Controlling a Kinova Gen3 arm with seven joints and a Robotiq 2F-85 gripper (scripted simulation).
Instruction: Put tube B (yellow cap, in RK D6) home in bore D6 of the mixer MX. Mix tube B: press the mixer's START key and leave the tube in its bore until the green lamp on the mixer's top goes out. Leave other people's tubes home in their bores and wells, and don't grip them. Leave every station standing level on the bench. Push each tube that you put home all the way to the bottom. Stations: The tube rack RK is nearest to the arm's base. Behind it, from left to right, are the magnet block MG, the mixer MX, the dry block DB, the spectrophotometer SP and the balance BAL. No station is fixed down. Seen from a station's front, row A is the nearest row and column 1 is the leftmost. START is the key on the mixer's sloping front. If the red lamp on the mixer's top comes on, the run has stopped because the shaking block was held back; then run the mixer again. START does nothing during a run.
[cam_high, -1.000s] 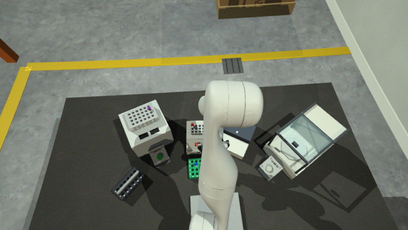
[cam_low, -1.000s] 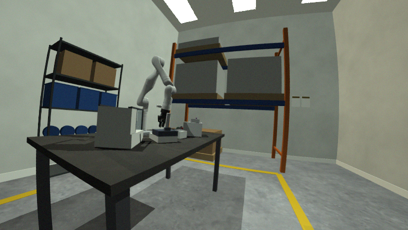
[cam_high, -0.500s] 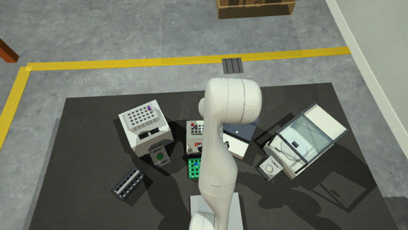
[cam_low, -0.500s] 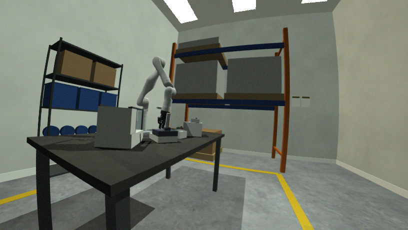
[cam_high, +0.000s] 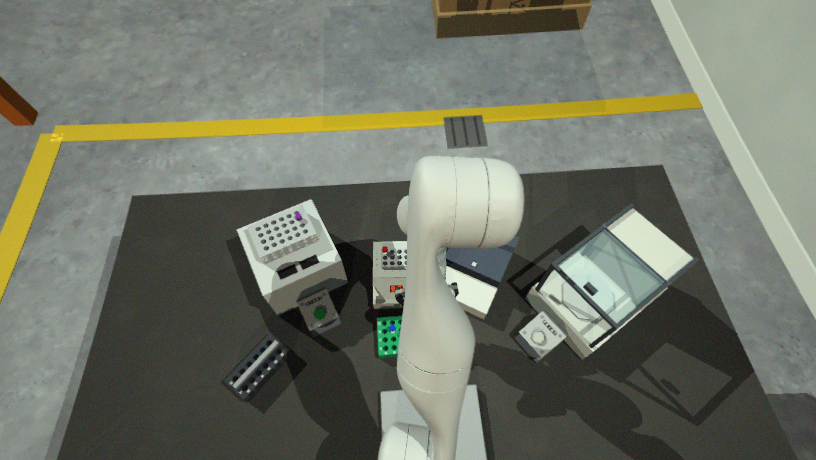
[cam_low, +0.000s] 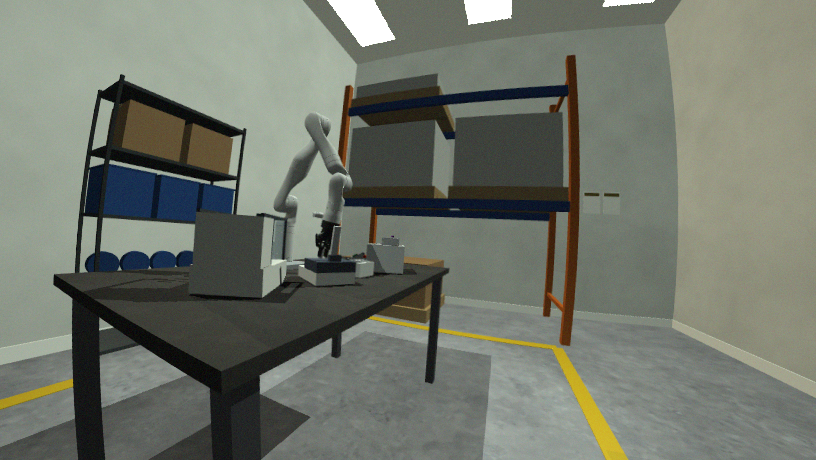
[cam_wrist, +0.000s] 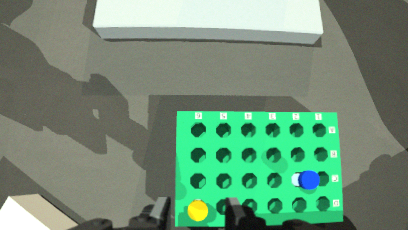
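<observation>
Now: hand 6 cm above the tube B. Round my hand: blue-capped tube 8 cm to the left, 6 cm below, 2 cm behind; dry block DB 12 cm ahead, 5 cm to the left, 5 cm below; green tube rack RK 7 cm below, 5 cm to the left, 3 cm behind.
</observation>
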